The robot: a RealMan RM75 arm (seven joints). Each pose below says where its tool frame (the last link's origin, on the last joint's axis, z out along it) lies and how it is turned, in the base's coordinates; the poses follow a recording.
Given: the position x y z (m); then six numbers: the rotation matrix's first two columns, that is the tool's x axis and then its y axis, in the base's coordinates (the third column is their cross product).
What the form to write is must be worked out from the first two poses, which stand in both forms.
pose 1, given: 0.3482 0.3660 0.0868 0.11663 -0.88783 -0.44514 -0.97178 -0.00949 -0.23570
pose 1, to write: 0.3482 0.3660 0.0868 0.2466 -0.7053 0.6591 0.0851
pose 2, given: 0.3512 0.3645 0.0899 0.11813 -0.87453 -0.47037 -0.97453 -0.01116 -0.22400
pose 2, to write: 0.3512 0.3645 0.0899 0.2517 -0.7041 0.6566 0.0993
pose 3, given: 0.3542 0.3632 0.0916 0.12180 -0.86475 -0.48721 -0.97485 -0.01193 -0.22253
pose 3, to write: 0.3542 0.3632 0.0916 0.2576 -0.7032 0.6540 0.1069
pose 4, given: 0.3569 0.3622 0.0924 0.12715 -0.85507 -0.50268 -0.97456 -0.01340 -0.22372
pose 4, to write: 0.3569 0.3622 0.0924 0.2640 -0.7028 0.6509 0.1132
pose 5, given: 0.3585 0.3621 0.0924 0.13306 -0.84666 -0.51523 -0.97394 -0.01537 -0.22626
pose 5, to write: 0.3585 0.3621 0.0924 0.2697 -0.7027 0.6477 0.1180
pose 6, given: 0.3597 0.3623 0.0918 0.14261 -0.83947 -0.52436 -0.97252 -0.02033 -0.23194
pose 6, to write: 0.3597 0.3623 0.0918 0.2752 -0.7040 0.6435 0.1209
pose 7, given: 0.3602 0.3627 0.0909 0.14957 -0.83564 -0.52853 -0.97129 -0.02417 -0.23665
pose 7, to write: 0.3602 0.3627 0.0909 0.2784 -0.7052 0.6406 0.1218
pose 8, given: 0.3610 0.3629 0.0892 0.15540 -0.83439 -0.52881 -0.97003 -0.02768 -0.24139
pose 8, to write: 0.3610 0.3629 0.0892 0.2802 -0.7065 0.6385 0.1210
